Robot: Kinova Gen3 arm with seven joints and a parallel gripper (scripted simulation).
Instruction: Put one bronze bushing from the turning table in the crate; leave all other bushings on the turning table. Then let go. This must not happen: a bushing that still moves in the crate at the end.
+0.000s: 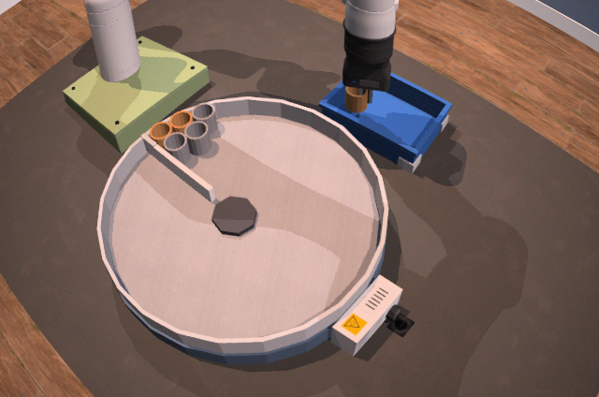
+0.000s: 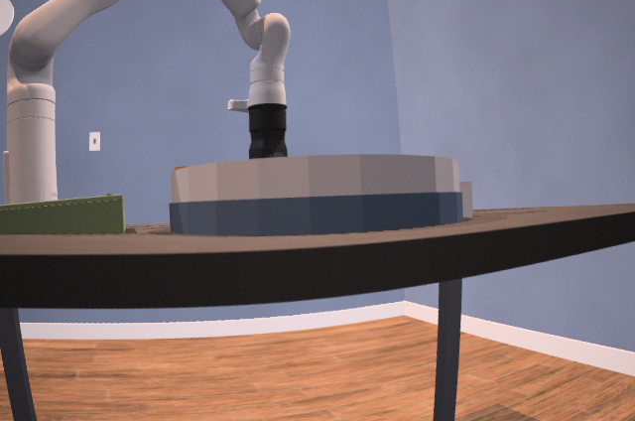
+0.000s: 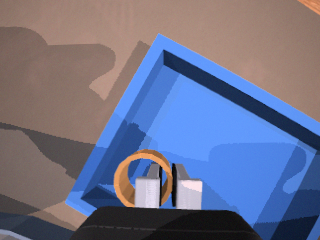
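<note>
The blue crate is 40 mm below my hand, 30 mm ahead of it and 20 mm to the left of it. From my hand the other things lie so: turning table (310 mm to the right, 20 mm below, 20 mm ahead).
</note>
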